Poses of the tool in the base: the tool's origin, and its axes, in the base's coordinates. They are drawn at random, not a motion.
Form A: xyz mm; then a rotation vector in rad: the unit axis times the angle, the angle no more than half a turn.
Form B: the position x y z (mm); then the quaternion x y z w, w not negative. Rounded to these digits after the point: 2 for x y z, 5 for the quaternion.
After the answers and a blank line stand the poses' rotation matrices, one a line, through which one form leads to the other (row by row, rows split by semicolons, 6 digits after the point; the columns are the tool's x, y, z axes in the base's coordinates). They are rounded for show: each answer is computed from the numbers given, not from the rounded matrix.
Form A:
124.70 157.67 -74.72 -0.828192 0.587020 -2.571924
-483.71 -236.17 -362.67 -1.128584 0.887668 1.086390
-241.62 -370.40 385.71 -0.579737 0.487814 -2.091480
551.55 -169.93 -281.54 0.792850 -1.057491 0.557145
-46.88 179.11 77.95 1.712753 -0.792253 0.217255
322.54 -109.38 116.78 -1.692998 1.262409 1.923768
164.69 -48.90 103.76 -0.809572 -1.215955 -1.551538
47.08 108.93 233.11 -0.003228 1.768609 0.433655
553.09 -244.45 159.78 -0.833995 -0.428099 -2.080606
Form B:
124.70 157.67 -74.72 -0.29423 0.20855 -0.91373 0.18718
-483.71 -236.17 -362.67 -0.49110 0.38626 0.47274 0.62140
-241.62 -370.40 385.71 -0.23369 0.19664 -0.84308 0.44265
551.55 -169.93 -281.54 0.36331 -0.48457 0.25530 0.75367
-46.88 179.11 77.95 0.73331 -0.33920 0.09302 0.58186
322.54 -109.38 116.78 -0.58664 0.43743 0.66660 0.14196
164.69 -48.90 103.76 -0.33243 -0.49929 -0.63709 0.48406
47.08 108.93 233.11 -0.00140 0.76709 0.18809 0.61335
553.09 -244.45 159.78 -0.33222 -0.17053 -0.82882 0.41666

-0.756783 0.219339 0.615768; -0.464788 -0.842941 -0.270968; 0.459622 -0.491265 0.739869
0.254638 -0.966908 0.015731; 0.208134 0.070685 0.975543; -0.944373 -0.245136 0.219245
-0.498896 0.654472 0.568127; -0.838284 -0.530788 -0.124675; 0.219959 -0.538452 0.813442
0.400024 -0.736920 -0.544913; 0.032728 0.605661 -0.795049; 0.915920 0.300205 0.266397
0.752585 -0.605716 -0.258310; -0.389228 -0.092777 -0.916458; 0.531148 0.790253 -0.305584
-0.271410 -0.702490 -0.657909; -0.323970 -0.576997 0.749745; -0.906300 0.416631 -0.070983
-0.310358 0.948737 -0.059807; -0.284825 -0.032782 0.958019; 0.906947 0.314363 0.280398
-0.247598 -0.232874 0.940460; 0.228578 0.929243 0.290275; -0.941513 0.286840 -0.176849
-0.432035 0.803988 0.408594; -0.577365 -0.594618 0.559536; 0.692817 0.005831 0.721090

